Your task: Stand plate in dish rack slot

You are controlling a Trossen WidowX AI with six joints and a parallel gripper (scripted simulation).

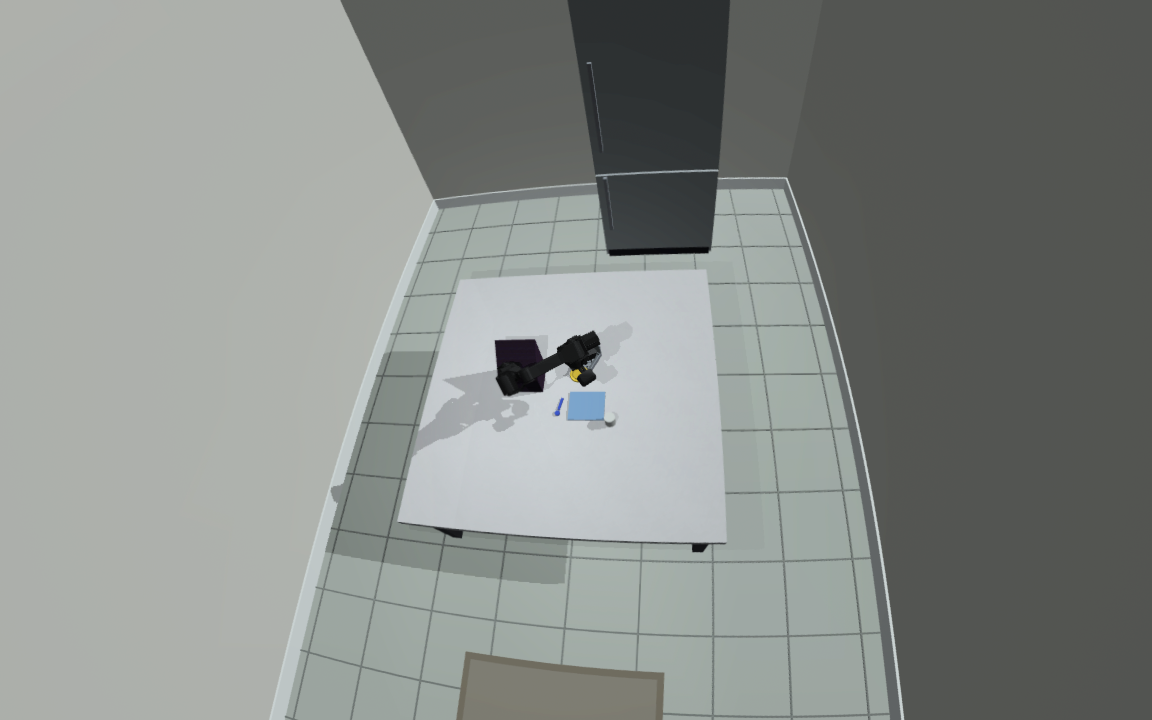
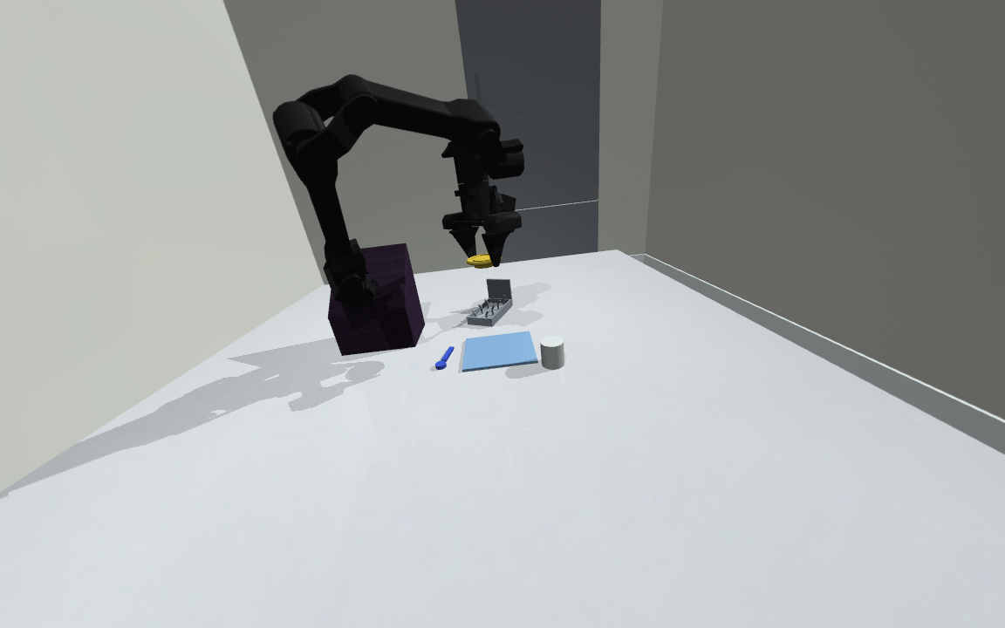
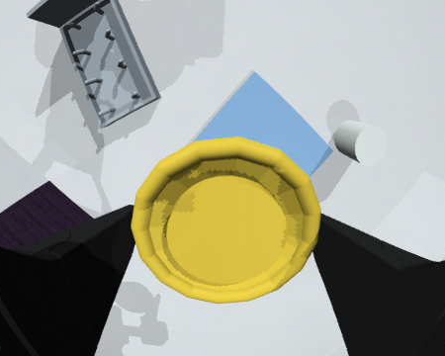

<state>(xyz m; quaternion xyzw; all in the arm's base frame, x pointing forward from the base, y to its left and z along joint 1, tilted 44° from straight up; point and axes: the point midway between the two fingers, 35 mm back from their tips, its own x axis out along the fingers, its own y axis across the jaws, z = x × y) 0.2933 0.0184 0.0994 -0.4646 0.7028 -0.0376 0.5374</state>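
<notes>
Now: gripper tip 10 mm past the grey dish rack, 160 mm to the right of it and 160 mm above it. From my gripper tip the other things lie so: blue mat (10 mm ahead, 40 mm to the right, 180 mm below); blue spoon (110 mm behind, 60 mm to the right, 180 mm below); yellow plate (10 mm above).
</notes>
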